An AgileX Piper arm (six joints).
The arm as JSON. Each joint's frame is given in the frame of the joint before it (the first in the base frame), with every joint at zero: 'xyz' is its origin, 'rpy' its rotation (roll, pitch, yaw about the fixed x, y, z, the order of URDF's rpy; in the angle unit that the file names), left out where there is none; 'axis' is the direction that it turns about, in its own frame. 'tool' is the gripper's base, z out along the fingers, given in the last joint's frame.
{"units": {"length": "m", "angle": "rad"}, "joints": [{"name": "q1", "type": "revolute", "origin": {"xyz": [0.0, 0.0, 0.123]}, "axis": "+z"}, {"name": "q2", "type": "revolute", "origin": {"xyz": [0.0, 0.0, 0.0]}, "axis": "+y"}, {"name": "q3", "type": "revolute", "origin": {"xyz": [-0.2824, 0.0, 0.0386]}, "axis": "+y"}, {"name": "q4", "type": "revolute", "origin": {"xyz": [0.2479, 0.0, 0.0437]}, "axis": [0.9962, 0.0, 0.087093]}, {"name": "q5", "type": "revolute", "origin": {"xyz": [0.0, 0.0, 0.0]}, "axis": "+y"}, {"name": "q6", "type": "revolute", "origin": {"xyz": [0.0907, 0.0, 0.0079]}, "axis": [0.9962, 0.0, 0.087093]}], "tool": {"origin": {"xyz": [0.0, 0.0, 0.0], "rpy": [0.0, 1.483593, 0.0]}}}
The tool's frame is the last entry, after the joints.
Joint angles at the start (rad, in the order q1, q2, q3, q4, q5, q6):
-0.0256 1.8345 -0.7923 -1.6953 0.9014 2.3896
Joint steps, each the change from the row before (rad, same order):
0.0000 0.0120 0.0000 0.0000 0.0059 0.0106
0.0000 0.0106 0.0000 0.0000 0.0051 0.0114
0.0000 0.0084 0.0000 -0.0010 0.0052 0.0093
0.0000 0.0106 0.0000 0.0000 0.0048 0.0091
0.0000 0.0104 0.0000 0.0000 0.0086 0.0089
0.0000 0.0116 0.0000 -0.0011 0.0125 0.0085
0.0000 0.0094 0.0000 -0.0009 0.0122 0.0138
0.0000 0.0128 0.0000 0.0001 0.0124 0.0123
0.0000 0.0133 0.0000 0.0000 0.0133 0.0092
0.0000 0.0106 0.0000 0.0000 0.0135 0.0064
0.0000 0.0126 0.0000 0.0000 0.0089 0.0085
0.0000 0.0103 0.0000 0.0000 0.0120 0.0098
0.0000 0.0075 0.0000 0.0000 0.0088 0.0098
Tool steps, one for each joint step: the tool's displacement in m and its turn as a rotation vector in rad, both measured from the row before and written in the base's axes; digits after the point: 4 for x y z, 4 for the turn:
0.0001 -0.0003 -0.0034 -0.0001 0.0030 -0.0081
0.0001 -0.0003 -0.0030 0.0007 0.0010 -0.0080
0.0001 -0.0003 -0.0023 -0.0009 0.0005 -0.0062
0.0000 -0.0003 -0.0030 -0.0001 0.0028 -0.0067
-0.0001 -0.0005 -0.0027 -0.0035 0.0024 -0.0086
-0.0002 -0.0007 -0.0028 -0.0076 0.0034 -0.0094
-0.0003 -0.0006 -0.0021 -0.0055 -0.0031 -0.0116
-0.0003 -0.0006 -0.0032 -0.0058 0.0014 -0.0118
-0.0004 -0.0007 -0.0032 -0.0079 0.0043 -0.0106
-0.0004 -0.0007 -0.0024 -0.0093 0.0038 -0.0093
-0.0003 -0.0004 -0.0033 -0.0046 0.0045 -0.0078
-0.0004 -0.0006 -0.0024 -0.0071 0.0007 -0.0097
-0.0003 -0.0004 -0.0017 -0.0045 -0.0018 -0.0081

